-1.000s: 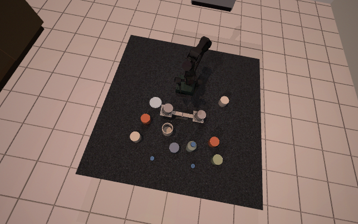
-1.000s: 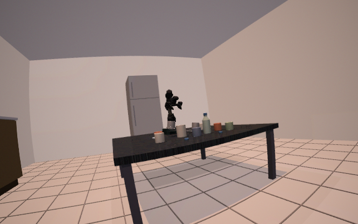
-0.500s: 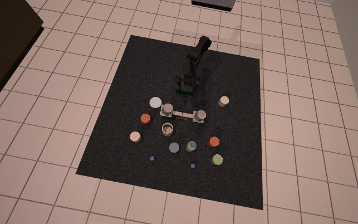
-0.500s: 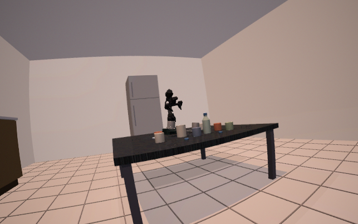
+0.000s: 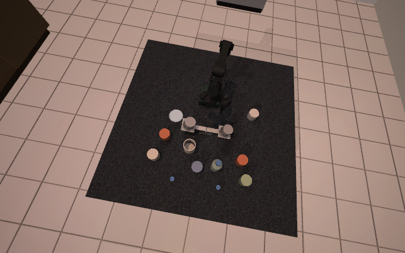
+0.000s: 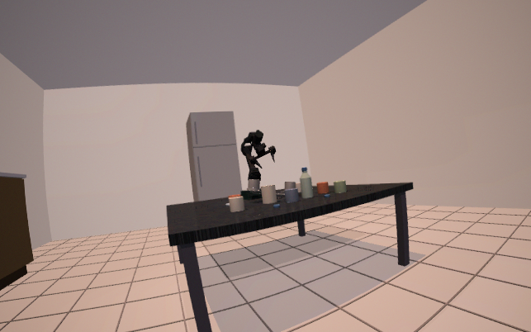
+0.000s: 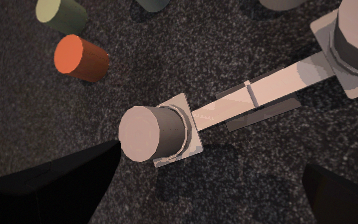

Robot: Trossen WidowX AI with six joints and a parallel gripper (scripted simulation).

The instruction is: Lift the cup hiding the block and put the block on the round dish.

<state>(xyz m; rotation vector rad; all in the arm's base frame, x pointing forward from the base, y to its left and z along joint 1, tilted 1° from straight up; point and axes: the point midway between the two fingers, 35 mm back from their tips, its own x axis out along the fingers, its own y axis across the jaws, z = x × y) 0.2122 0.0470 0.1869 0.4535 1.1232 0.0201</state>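
Right now my gripper tip is 160 mm above the grey cup, 140 mm to the right of it and 30 mm short of it. From my gripper tip the other things lie so: balance 190 mm below, 70 mm ahead, 10 mm to the right; pale green block 180 mm below, 120 mm to the left, 30 mm ahead; mug 220 mm ahead, 180 mm below, 80 mm to the right.
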